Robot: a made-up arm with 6 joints. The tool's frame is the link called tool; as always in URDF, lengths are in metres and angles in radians. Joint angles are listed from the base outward.
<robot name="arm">
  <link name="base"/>
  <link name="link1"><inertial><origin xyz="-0.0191 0.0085 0.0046"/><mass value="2.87"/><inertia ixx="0.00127" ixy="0" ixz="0" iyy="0.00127" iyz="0" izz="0.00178"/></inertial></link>
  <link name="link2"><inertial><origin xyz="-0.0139 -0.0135 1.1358"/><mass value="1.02"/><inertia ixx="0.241" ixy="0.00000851" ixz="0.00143" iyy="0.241" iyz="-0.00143" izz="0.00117"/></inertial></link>
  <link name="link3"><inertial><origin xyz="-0.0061 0.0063 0.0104"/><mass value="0.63"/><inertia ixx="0.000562" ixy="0" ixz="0" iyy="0.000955" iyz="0" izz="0.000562"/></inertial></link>
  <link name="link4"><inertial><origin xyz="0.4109 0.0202 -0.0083"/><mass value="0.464"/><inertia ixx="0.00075" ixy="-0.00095" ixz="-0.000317" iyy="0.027" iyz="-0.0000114" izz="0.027"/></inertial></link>
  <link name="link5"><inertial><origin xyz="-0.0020 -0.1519 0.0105"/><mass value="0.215"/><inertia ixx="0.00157" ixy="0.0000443" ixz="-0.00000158" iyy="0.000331" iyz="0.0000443" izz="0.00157"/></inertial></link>
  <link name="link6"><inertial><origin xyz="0.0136 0.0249 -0.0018"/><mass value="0.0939"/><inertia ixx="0.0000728" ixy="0" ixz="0" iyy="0.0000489" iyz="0" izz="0.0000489"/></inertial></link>
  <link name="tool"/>
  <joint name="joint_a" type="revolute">
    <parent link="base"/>
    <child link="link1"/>
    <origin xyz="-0.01 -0.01 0.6" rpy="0 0 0"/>
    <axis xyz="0 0 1"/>
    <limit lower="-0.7" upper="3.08"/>
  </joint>
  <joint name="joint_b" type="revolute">
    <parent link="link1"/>
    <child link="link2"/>
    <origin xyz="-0.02 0.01 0" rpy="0 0 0"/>
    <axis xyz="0 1 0"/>
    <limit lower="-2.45" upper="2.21"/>
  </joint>
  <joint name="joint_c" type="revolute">
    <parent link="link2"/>
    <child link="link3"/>
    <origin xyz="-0.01 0.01 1.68" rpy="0 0 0"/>
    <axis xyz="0 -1 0"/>
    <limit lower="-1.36" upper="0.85"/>
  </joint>
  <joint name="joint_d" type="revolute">
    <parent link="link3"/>
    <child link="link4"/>
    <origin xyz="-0.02 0 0.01" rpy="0 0 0"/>
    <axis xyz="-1 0 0"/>
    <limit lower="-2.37" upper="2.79"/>
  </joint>
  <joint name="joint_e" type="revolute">
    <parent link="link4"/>
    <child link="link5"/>
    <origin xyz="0.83 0.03 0.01" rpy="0 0 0"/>
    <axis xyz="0 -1 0"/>
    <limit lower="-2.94" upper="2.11"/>
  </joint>
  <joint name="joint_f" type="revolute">
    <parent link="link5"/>
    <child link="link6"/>
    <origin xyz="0.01 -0.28 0.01" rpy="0 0 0"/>
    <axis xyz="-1 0 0"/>
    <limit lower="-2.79" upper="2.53"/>
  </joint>
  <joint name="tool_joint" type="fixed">
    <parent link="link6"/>
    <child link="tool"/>
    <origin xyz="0 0.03 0.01" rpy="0.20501 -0.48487 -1.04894"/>
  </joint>
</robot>
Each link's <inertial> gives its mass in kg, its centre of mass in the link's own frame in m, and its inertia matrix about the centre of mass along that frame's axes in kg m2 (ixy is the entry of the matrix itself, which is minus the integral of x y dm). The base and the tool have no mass. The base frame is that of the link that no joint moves.
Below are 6 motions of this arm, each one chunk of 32 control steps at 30 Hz.
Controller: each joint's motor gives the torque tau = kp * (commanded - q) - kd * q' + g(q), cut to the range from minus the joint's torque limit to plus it. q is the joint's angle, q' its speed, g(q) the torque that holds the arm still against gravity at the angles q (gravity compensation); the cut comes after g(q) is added. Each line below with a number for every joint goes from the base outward.
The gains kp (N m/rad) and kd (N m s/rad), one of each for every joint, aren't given. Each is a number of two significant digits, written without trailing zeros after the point. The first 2 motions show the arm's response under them.
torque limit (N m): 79 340 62 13 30 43
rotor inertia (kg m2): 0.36 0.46 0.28 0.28 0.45 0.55
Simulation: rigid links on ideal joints. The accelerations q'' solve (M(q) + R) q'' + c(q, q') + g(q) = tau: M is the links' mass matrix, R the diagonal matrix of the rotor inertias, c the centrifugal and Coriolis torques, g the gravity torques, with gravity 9.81 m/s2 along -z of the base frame. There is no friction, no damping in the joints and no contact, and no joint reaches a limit. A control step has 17 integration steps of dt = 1/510 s. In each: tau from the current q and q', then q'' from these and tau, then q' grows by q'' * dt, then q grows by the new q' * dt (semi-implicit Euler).
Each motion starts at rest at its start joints. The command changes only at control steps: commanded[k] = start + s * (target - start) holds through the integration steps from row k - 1 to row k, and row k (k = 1, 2, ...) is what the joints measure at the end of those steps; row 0 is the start. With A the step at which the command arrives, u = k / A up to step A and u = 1 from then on. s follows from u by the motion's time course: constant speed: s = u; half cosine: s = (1 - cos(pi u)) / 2; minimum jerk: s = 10 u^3 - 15 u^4 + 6 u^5; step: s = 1 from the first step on.
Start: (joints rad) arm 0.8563 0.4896 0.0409 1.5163 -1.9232 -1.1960
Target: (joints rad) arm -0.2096 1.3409 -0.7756 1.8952 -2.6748 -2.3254
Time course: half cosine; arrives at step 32
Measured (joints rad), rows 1 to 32:
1: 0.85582 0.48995 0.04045 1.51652 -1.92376 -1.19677
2: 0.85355 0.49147 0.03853 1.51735 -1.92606 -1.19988
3: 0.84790 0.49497 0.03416 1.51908 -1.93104 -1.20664
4: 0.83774 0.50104 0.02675 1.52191 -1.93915 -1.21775
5: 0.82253 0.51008 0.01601 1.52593 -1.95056 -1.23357
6: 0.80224 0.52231 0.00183 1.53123 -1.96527 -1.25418
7: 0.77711 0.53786 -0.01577 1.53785 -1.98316 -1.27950
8: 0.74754 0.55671 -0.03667 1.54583 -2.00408 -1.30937
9: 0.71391 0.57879 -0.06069 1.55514 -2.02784 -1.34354
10: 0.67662 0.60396 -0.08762 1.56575 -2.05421 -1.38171
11: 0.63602 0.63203 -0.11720 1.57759 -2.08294 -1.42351
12: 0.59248 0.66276 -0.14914 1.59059 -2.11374 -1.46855
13: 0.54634 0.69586 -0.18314 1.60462 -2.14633 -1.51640
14: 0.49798 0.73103 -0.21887 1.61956 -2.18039 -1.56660
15: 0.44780 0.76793 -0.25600 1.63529 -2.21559 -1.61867
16: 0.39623 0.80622 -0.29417 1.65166 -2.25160 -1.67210
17: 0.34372 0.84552 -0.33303 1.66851 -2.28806 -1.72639
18: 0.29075 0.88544 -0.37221 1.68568 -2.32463 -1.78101
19: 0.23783 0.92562 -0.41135 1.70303 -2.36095 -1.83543
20: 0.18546 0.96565 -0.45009 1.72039 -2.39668 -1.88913
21: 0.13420 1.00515 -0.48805 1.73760 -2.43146 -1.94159
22: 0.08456 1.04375 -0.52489 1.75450 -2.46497 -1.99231
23: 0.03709 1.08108 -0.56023 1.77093 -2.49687 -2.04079
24: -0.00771 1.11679 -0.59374 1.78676 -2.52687 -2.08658
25: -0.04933 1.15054 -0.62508 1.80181 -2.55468 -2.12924
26: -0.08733 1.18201 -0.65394 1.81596 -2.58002 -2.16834
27: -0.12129 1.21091 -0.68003 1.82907 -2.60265 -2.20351
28: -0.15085 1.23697 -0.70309 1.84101 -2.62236 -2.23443
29: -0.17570 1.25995 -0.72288 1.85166 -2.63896 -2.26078
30: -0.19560 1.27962 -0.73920 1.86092 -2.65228 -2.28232
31: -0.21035 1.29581 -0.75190 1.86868 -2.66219 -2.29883
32: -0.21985 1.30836 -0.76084 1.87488 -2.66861 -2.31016
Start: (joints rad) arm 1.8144 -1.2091 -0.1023 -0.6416 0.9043 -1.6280
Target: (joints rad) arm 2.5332 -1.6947 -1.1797 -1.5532 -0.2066 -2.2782
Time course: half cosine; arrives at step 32
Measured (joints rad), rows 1 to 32:
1: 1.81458 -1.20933 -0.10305 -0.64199 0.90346 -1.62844
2: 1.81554 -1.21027 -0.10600 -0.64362 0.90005 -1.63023
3: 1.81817 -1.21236 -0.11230 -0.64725 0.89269 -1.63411
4: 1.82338 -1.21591 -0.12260 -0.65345 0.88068 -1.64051
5: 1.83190 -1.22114 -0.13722 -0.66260 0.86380 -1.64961
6: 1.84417 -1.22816 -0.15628 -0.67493 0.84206 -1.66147
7: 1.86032 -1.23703 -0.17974 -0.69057 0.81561 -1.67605
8: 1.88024 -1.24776 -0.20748 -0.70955 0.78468 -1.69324
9: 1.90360 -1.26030 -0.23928 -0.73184 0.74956 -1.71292
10: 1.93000 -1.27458 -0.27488 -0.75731 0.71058 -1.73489
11: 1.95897 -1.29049 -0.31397 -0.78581 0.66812 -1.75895
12: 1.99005 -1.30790 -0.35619 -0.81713 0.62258 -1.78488
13: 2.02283 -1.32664 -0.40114 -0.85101 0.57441 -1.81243
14: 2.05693 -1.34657 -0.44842 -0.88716 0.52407 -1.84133
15: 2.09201 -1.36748 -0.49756 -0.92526 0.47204 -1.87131
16: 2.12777 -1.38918 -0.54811 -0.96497 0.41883 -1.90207
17: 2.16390 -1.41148 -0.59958 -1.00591 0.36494 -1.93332
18: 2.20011 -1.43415 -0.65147 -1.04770 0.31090 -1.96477
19: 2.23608 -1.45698 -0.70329 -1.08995 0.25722 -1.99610
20: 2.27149 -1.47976 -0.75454 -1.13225 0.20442 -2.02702
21: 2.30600 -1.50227 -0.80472 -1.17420 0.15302 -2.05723
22: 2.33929 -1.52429 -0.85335 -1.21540 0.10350 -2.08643
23: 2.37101 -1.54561 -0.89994 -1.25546 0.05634 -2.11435
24: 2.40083 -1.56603 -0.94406 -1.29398 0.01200 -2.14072
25: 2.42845 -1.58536 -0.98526 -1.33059 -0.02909 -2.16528
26: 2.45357 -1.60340 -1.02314 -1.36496 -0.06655 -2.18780
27: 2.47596 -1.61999 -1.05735 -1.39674 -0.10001 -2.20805
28: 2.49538 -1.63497 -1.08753 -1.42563 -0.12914 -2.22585
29: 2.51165 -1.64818 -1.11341 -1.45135 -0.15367 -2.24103
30: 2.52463 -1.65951 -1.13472 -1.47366 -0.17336 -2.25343
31: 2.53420 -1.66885 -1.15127 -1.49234 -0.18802 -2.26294
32: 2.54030 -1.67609 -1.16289 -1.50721 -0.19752 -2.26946
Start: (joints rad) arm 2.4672 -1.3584 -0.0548 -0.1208 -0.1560 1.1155
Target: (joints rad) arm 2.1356 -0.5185 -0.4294 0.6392 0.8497 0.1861
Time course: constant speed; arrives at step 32
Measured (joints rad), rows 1 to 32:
1: 2.46619 -1.35362 -0.05737 -0.11611 -0.14618 1.10731
2: 2.46286 -1.34296 -0.06345 -0.10674 -0.12569 1.09036
3: 2.45668 -1.32780 -0.07196 -0.09389 -0.09918 1.06803
4: 2.44774 -1.30942 -0.08188 -0.07840 -0.06983 1.04265
5: 2.43656 -1.28876 -0.09260 -0.06090 -0.03925 1.01562
6: 2.42392 -1.26647 -0.10375 -0.04188 -0.00816 0.98766
7: 2.41065 -1.24305 -0.11515 -0.02169 0.02314 0.95921
8: 2.39746 -1.21880 -0.12669 -0.00062 0.05452 0.93049
9: 2.38484 -1.19398 -0.13831 0.02112 0.08592 0.90162
10: 2.37305 -1.16874 -0.14998 0.04335 0.11734 0.87268
11: 2.36210 -1.14321 -0.16168 0.06595 0.14877 0.84368
12: 2.35185 -1.11747 -0.17339 0.08884 0.18019 0.81467
13: 2.34204 -1.09158 -0.18511 0.11193 0.21162 0.78564
14: 2.33241 -1.06559 -0.19683 0.13519 0.24305 0.75661
15: 2.32274 -1.03952 -0.20855 0.15856 0.27448 0.72757
16: 2.31287 -1.01340 -0.22027 0.18203 0.30590 0.69853
17: 2.30278 -0.98725 -0.23198 0.20557 0.33733 0.66949
18: 2.29246 -0.96107 -0.24369 0.22916 0.36876 0.64044
19: 2.28200 -0.93487 -0.25540 0.25279 0.40019 0.61140
20: 2.27147 -0.90866 -0.26710 0.27645 0.43161 0.58236
21: 2.26095 -0.88244 -0.27881 0.30014 0.46304 0.55331
22: 2.25047 -0.85621 -0.29052 0.32384 0.49447 0.52427
23: 2.24006 -0.82998 -0.30223 0.34756 0.52590 0.49523
24: 2.22970 -0.80374 -0.31393 0.37128 0.55733 0.46618
25: 2.21937 -0.77750 -0.32564 0.39501 0.58875 0.43714
26: 2.20906 -0.75125 -0.33735 0.41875 0.62018 0.40810
27: 2.19874 -0.72501 -0.34906 0.44249 0.65161 0.37905
28: 2.18842 -0.69877 -0.36077 0.46623 0.68304 0.35001
29: 2.17809 -0.67252 -0.37248 0.48997 0.71446 0.32096
30: 2.16776 -0.64627 -0.38419 0.51372 0.74589 0.29192
31: 2.15742 -0.62003 -0.39590 0.53747 0.77732 0.26288
32: 2.14710 -0.59378 -0.40760 0.56121 0.80875 0.23383

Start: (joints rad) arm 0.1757 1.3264 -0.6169 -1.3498 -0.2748 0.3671
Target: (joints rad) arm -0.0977 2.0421 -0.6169 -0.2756 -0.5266 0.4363
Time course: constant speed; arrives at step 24
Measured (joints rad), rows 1 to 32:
1: 0.17457 1.33221 -0.61743 -1.34152 -0.27807 0.36792
2: 0.17080 1.34460 -0.61772 -1.32436 -0.28490 0.36961
3: 0.16384 1.36192 -0.61770 -1.30037 -0.29376 0.37183
4: 0.15392 1.38278 -0.61752 -1.27122 -0.30356 0.37435
5: 0.14176 1.40617 -0.61727 -1.23817 -0.31377 0.37703
6: 0.12821 1.43139 -0.61702 -1.20217 -0.32415 0.37980
7: 0.11411 1.45791 -0.61680 -1.16398 -0.33460 0.38262
8: 0.10012 1.48536 -0.61662 -1.12413 -0.34507 0.38547
9: 0.08664 1.51348 -0.61648 -1.08305 -0.35555 0.38833
10: 0.07389 1.54208 -0.61638 -1.04105 -0.36604 0.39120
11: 0.06185 1.57103 -0.61631 -0.99837 -0.37653 0.39408
12: 0.05040 1.60022 -0.61626 -0.95518 -0.38702 0.39696
13: 0.03935 1.62959 -0.61622 -0.91160 -0.39751 0.39984
14: 0.02849 1.65908 -0.61619 -0.86774 -0.40801 0.40273
15: 0.01765 1.68867 -0.61617 -0.82366 -0.41850 0.40561
16: 0.00671 1.71832 -0.61615 -0.77941 -0.42899 0.40849
17: -0.00441 1.74802 -0.61613 -0.73503 -0.43948 0.41137
18: -0.01571 1.77775 -0.61612 -0.69056 -0.44997 0.41426
19: -0.02717 1.80751 -0.61611 -0.64601 -0.46047 0.41714
20: -0.03873 1.83728 -0.61610 -0.60141 -0.47096 0.42002
21: -0.05034 1.86706 -0.61610 -0.55677 -0.48145 0.42291
22: -0.06196 1.89686 -0.61609 -0.51210 -0.49194 0.42579
23: -0.07354 1.92666 -0.61609 -0.46740 -0.50243 0.42867
24: -0.08507 1.95646 -0.61609 -0.42269 -0.51292 0.43156
25: -0.09516 1.98049 -0.61560 -0.38629 -0.52014 0.43362
26: -0.10207 1.99794 -0.61543 -0.35879 -0.52380 0.43482
27: -0.10540 2.01046 -0.61554 -0.33813 -0.52544 0.43548
28: -0.10574 2.01944 -0.61575 -0.32260 -0.52614 0.43585
29: -0.10416 2.02587 -0.61598 -0.31094 -0.52642 0.43605
30: -0.10177 2.03047 -0.61618 -0.30217 -0.52653 0.43616
31: -0.09942 2.03377 -0.61634 -0.29559 -0.52657 0.43622
32: -0.09762 2.03613 -0.61647 -0.29064 -0.52659 0.43626

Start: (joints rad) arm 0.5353 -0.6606 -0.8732 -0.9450 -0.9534 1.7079
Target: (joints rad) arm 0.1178 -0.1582 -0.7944 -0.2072 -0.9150 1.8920
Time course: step
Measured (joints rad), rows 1 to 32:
1: 0.51100 -0.62459 -0.85860 -0.92051 -0.94148 1.74936
2: 0.42853 -0.52564 -0.84035 -0.84814 -0.92847 1.80756
3: 0.28082 -0.42686 -0.81833 -0.72853 -0.92108 1.84494
4: 0.16532 -0.35302 -0.80384 -0.60207 -0.91755 1.86615
5: 0.12350 -0.29851 -0.79652 -0.50409 -0.91600 1.87787
6: 0.11747 -0.25894 -0.79304 -0.43023 -0.91537 1.88429
7: 0.11730 -0.23049 -0.79164 -0.37473 -0.91512 1.88780
8: 0.11753 -0.21008 -0.79138 -0.33305 -0.91502 1.88972
9: 0.11766 -0.19543 -0.79163 -0.30176 -0.91499 1.89076
10: 0.11773 -0.18491 -0.79207 -0.27826 -0.91499 1.89133
11: 0.11777 -0.17737 -0.79253 -0.26061 -0.91499 1.89164
12: 0.11779 -0.17196 -0.79294 -0.24734 -0.91499 1.89180
13: 0.11779 -0.16807 -0.79328 -0.23737 -0.91499 1.89189
14: 0.11780 -0.16529 -0.79355 -0.22988 -0.91499 1.89194
15: 0.11780 -0.16329 -0.79376 -0.22425 -0.91500 1.89197
16: 0.11780 -0.16185 -0.79393 -0.22002 -0.91500 1.89198
17: 0.11780 -0.16082 -0.79405 -0.21684 -0.91500 1.89199
18: 0.11780 -0.16008 -0.79414 -0.21445 -0.91500 1.89200
19: 0.11780 -0.15955 -0.79421 -0.21265 -0.91500 1.89200
20: 0.11780 -0.15917 -0.79426 -0.21130 -0.91500 1.89200
21: 0.11780 -0.15889 -0.79430 -0.21028 -0.91500 1.89200
22: 0.11780 -0.15870 -0.79432 -0.20952 -0.91500 1.89200
23: 0.11780 -0.15856 -0.79435 -0.20894 -0.91500 1.89200
24: 0.11780 -0.15846 -0.79436 -0.20851 -0.91500 1.89200
25: 0.11780 -0.15838 -0.79437 -0.20818 -0.91500 1.89200
26: 0.11780 -0.15833 -0.79438 -0.20794 -0.91500 1.89200
27: 0.11780 -0.15829 -0.79438 -0.20776 -0.91500 1.89200
28: 0.11780 -0.15827 -0.79439 -0.20762 -0.91500 1.89200
29: 0.11780 -0.15825 -0.79439 -0.20751 -0.91500 1.89200
30: 0.11780 -0.15824 -0.79439 -0.20744 -0.91500 1.89200
31: 0.11780 -0.15823 -0.79440 -0.20738 -0.91500 1.89200
32: 0.11780 -0.15822 -0.79440 -0.20733 -0.91500 1.89200

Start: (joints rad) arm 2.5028 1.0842 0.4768 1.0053 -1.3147 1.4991
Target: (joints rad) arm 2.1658 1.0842 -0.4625 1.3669 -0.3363 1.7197
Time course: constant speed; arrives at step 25
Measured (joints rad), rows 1 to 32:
1: 2.50156 1.08373 0.46621 1.00833 -1.30248 1.50160
2: 2.49747 1.08342 0.44525 1.01425 -1.27698 1.50675
3: 2.48981 1.08337 0.41760 1.02226 -1.24396 1.51353
4: 2.47864 1.08348 0.38589 1.03181 -1.20740 1.52124
5: 2.46456 1.08366 0.35178 1.04249 -1.16932 1.52945
6: 2.44848 1.08385 0.31626 1.05401 -1.13060 1.53794
7: 2.43139 1.08402 0.27991 1.06617 -1.09163 1.54658
8: 2.41415 1.08416 0.24306 1.07882 -1.05256 1.55531
9: 2.39743 1.08427 0.20591 1.09187 -1.01345 1.56408
10: 2.38162 1.08435 0.16859 1.10524 -0.97433 1.57288
11: 2.36685 1.08441 0.13116 1.11888 -0.93520 1.58169
12: 2.35304 1.08444 0.09366 1.13272 -0.89606 1.59050
13: 2.33997 1.08447 0.05613 1.14674 -0.85693 1.59932
14: 2.32734 1.08448 0.01858 1.16090 -0.81779 1.60814
15: 2.31489 1.08449 -0.01899 1.17515 -0.77865 1.61696
16: 2.30238 1.08450 -0.05655 1.18947 -0.73952 1.62578
17: 2.28965 1.08450 -0.09412 1.20383 -0.70038 1.63461
18: 2.27665 1.08451 -0.13168 1.21822 -0.66124 1.64343
19: 2.26335 1.08451 -0.16925 1.23263 -0.62211 1.65226
20: 2.24983 1.08451 -0.20682 1.24705 -0.58297 1.66108
21: 2.23615 1.08451 -0.24438 1.26147 -0.54384 1.66990
22: 2.22240 1.08452 -0.28195 1.27589 -0.50470 1.67873
23: 2.20865 1.08452 -0.31953 1.29032 -0.46557 1.68755
24: 2.19496 1.08451 -0.35710 1.30475 -0.42643 1.69638
25: 2.18134 1.08451 -0.39467 1.31918 -0.38729 1.70520
26: 2.16929 1.08457 -0.42180 1.33072 -0.36038 1.71152
27: 2.16063 1.08457 -0.43833 1.33935 -0.34675 1.71519
28: 2.15588 1.08452 -0.44817 1.34585 -0.34063 1.71723
29: 2.15464 1.08446 -0.45401 1.35081 -0.33805 1.71834
30: 2.15597 1.08440 -0.45747 1.35461 -0.33699 1.71896
31: 2.15874 1.08435 -0.45952 1.35757 -0.33657 1.71929
32: 2.16193 1.08431 -0.46073 1.35986 -0.33641 1.71948

